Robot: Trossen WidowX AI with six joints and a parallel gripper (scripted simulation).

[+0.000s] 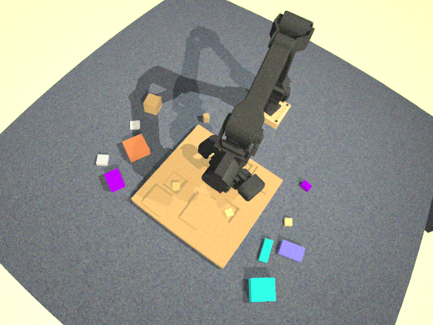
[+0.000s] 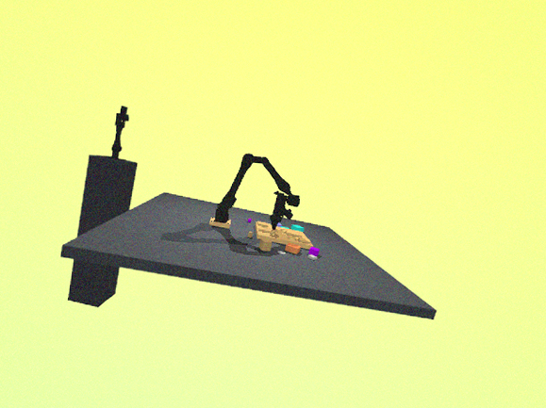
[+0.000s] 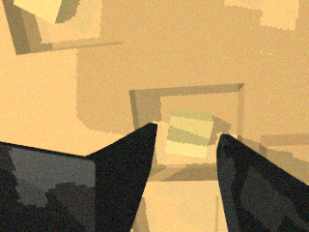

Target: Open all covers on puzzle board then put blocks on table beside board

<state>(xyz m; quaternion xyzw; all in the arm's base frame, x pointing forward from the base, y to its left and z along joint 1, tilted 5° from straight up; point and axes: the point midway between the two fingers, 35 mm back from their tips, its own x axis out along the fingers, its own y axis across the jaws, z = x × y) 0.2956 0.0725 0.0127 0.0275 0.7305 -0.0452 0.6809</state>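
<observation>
Now: the magenta cube 180 mm to the left of my gripper tip, 150 mm behind it and 10 mm below it. From my gripper tip the other things lie so: lilac block: 260 mm to the left, 30 mm ahead, 20 mm below; cyan bar: 200 mm to the left, 70 mm ahead, 20 mm below; orange block: 250 mm to the right, 100 mm ahead, 10 mm below.
</observation>
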